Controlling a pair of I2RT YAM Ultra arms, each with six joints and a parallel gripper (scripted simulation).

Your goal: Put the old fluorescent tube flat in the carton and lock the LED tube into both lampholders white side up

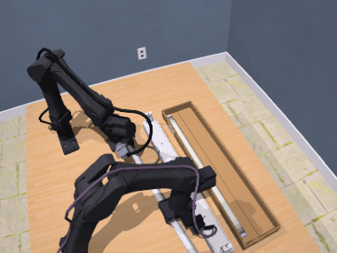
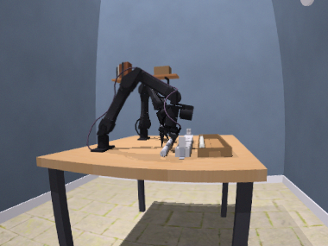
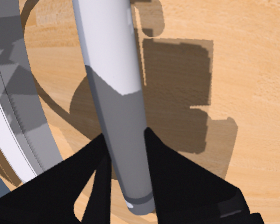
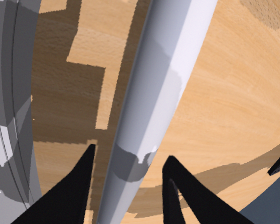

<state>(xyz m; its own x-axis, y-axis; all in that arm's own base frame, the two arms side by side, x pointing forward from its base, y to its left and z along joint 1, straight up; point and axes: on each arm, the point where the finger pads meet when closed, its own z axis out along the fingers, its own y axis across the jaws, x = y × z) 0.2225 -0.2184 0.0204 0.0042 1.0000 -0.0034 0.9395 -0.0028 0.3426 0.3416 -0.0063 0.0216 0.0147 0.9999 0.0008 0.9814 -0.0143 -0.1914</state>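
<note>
Right now the LED tube is 12 cm to the left of my right hand, 3 cm behind it and 1 cm below it. Also, from my right hand: light fixture (14 cm to the left, 7 cm ahead, 3 cm above); then old fluorescent tube (16 cm to the left, 16 cm ahead); then lampholder (17 cm to the right, 11 cm ahead, 5 cm above).
</note>
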